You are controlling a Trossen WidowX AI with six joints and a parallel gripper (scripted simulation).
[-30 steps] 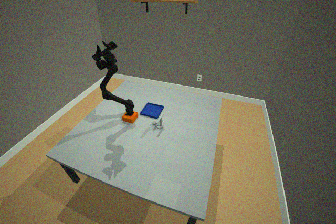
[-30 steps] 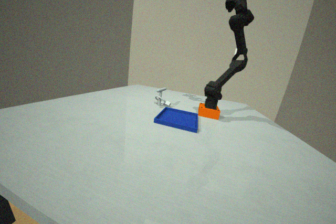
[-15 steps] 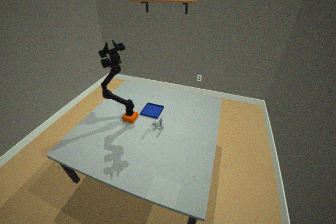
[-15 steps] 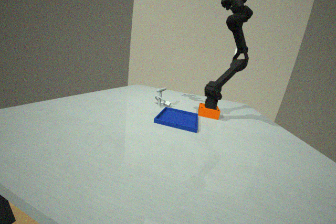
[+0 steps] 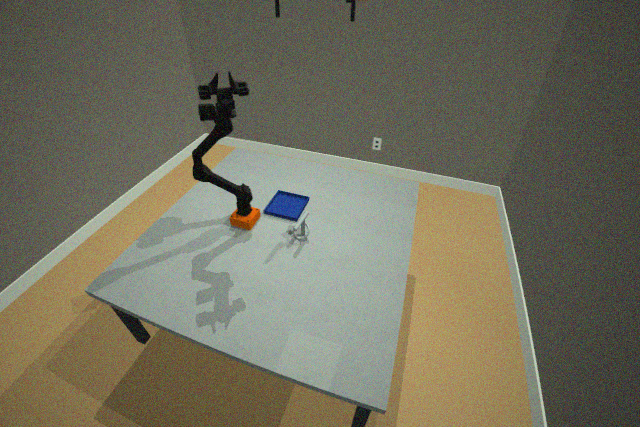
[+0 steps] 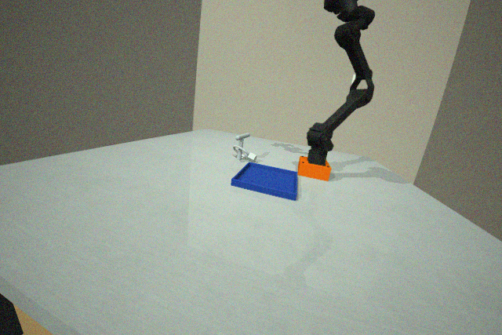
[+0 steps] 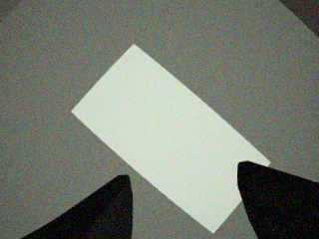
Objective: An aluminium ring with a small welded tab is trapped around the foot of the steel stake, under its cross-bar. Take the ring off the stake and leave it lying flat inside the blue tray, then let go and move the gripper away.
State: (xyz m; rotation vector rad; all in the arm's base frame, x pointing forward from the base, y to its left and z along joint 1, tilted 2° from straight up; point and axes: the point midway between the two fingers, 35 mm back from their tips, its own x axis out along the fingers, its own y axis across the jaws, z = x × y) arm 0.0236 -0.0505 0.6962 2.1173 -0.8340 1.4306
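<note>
My gripper tip is 26 cm short of the aluminium ring, 5 cm to the right of it and 75 cm above it. Round my gripper tip: blue tray 11 cm ahead, 22 cm to the left, 77 cm below.
</note>
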